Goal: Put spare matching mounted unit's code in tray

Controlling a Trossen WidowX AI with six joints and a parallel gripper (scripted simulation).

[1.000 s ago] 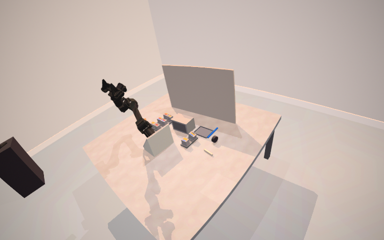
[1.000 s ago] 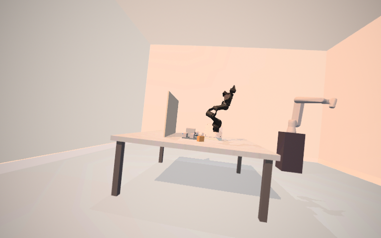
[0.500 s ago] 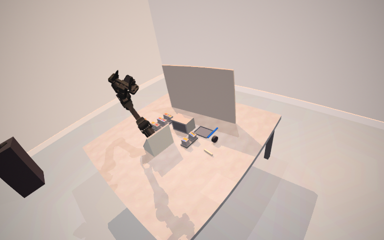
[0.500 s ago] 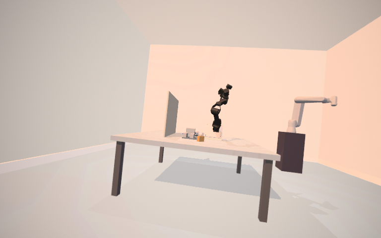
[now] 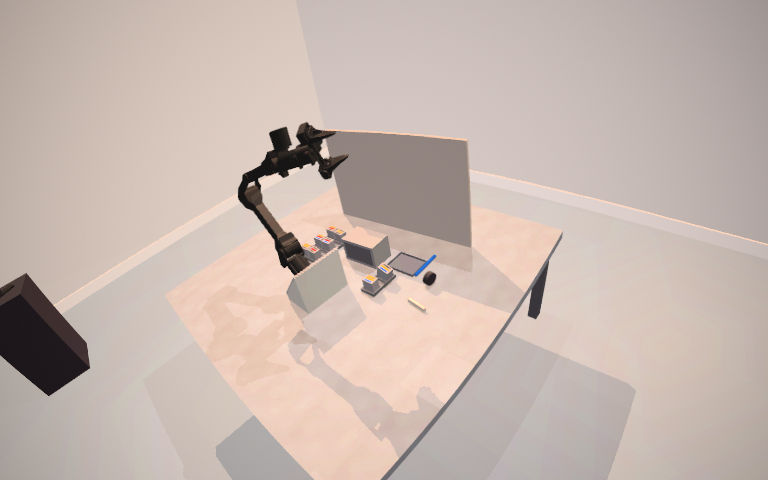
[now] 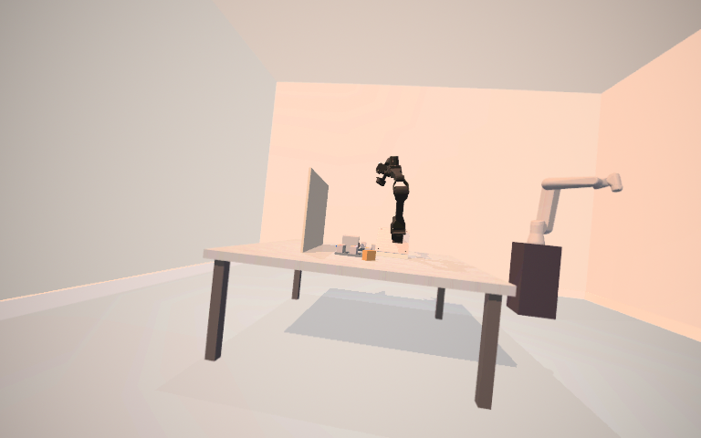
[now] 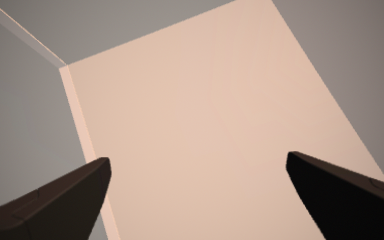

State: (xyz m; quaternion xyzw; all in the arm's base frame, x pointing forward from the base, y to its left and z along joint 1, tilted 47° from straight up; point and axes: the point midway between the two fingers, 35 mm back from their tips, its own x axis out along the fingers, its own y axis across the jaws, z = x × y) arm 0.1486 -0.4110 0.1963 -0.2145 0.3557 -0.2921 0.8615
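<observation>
Now: the spare block 140 mm ahead of my gripper tip, 400 mm to the left of it and 510 mm below it. Also, from my gripper tip: black puck 130 mm ahead, 150 mm to the right, 520 mm below; tall grey panel 360 mm ahead, 180 mm to the left, 320 mm below; mounted unit 120 mm ahead, 170 mm to the left, 500 mm below.
</observation>
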